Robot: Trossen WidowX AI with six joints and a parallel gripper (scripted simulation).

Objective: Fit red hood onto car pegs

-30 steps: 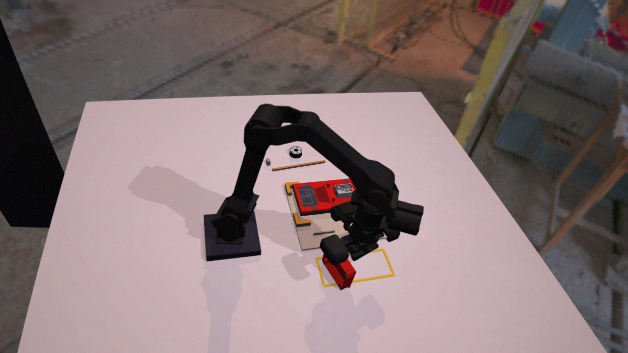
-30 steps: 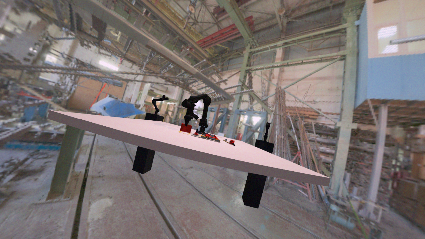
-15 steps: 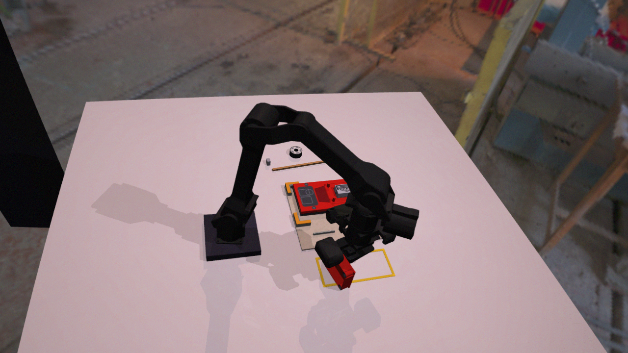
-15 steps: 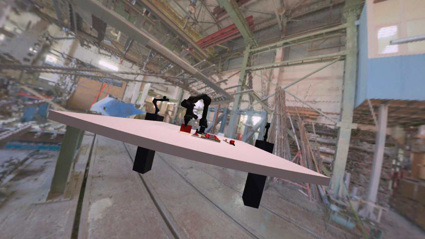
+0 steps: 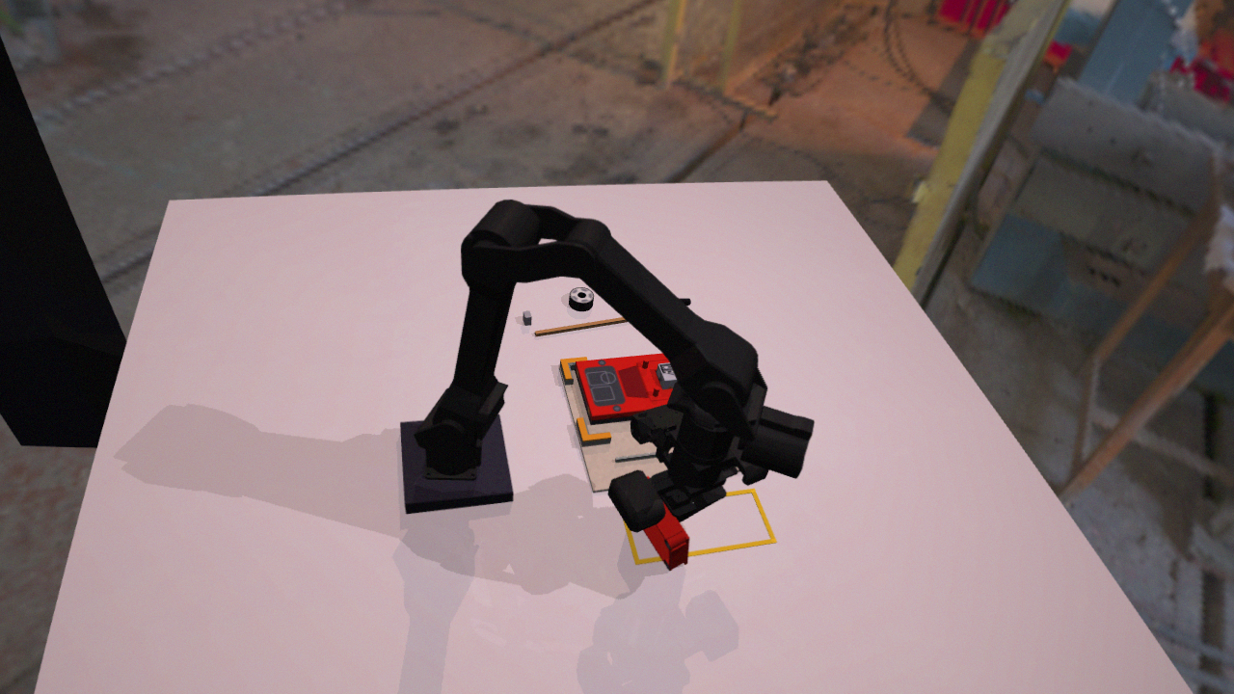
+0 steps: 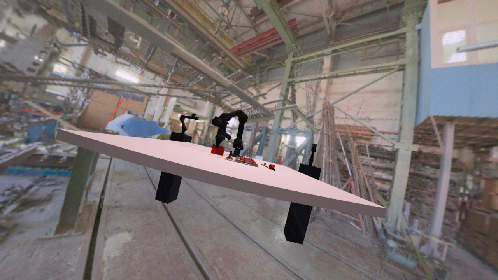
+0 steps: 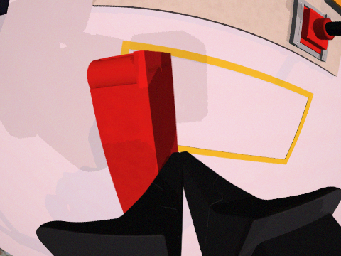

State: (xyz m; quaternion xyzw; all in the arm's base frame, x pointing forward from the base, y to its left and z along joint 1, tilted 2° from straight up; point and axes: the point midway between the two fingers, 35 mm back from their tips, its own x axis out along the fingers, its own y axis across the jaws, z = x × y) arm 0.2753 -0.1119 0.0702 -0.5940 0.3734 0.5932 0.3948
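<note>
Now: gripper tip 20 mm past the red hood and 20 mm above it. From my gripper tip the other things lie so: tiny grey cube (180 mm behind, 400 mm to the left, 40 mm below); then thin orange rod (80 mm behind, 390 mm to the left, 50 mm below).
</note>
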